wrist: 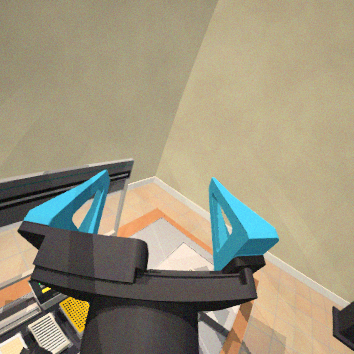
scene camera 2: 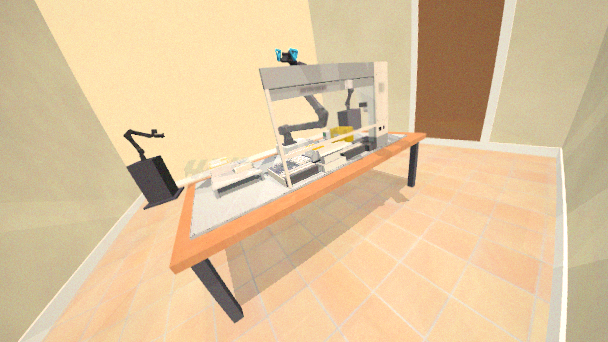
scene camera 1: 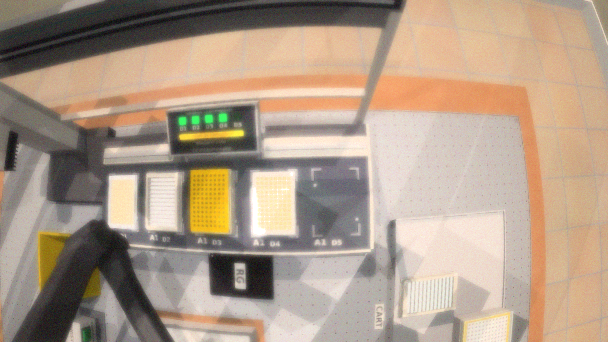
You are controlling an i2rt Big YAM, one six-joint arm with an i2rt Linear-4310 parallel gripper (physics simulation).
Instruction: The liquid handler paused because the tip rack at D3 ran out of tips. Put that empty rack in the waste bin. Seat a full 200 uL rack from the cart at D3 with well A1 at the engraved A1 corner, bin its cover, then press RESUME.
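Frame: origin at the arm's base, x back, y right, z up, level; metres.
Seen in the pictures: gripper, fingertip midpoint: (wrist: 158,178) (scene camera 2: 282,49).
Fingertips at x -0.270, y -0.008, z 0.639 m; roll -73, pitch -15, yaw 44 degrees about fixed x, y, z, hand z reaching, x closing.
Observation:
Offsets run from my fingertips to a thing's top centre. "spot": to the spot under its first point. Level surfaces: height alone.
My gripper (scene camera 2: 286,52) (wrist: 158,178) is open and empty, raised above the top of the handler's frame. A yellow rack with dark holes {dx -0.132, dy -0.037, dz -0.615 m} (scene camera 1: 210,201) (wrist: 75,312) sits at D3, its A1 label toward the near edge of the deck {dz -0.676 m} (scene camera 1: 305,245). On the cart {dx +0.056, dy +0.509, dz -0.656 m} (scene camera 1: 450,230) at the right lie a white rack with thin stripes {dx +0.013, dy +0.434, dz -0.631 m} (scene camera 1: 430,295) and, partly cut off by the view's edge, a white rack with a yellow border {dx +0.100, dy +0.583, dz -0.592 m} (scene camera 1: 487,330). The yellow waste bin {dx +0.096, dy -0.432, dz -0.587 m} (scene camera 1: 50,255) (scene camera 2: 343,133) stands left of the deck, partly behind my arm. The RESUME button cannot be made out.
Racks stand at D1 {dx -0.096, dy -0.282, dz -0.662 m} (scene camera 1: 122,201), D2 {dx -0.114, dy -0.160, dz -0.645 m} (scene camera 1: 163,201) and D4 {dx -0.150, dy +0.086, dz -0.662 m} (scene camera 1: 273,202); D5 shows bare corner marks. A display {spot: dx -0.272, dy -0.047, dz -0.608 m} (scene camera 1: 214,130) stands behind the deck. A black block marked RG {dx +0.018, dy +0.026, dz -0.708 m} (scene camera 1: 220,280) lies before it. The handler's dark top beam (scene camera 1: 200,25) and upright (scene camera 1: 376,65) border the deck.

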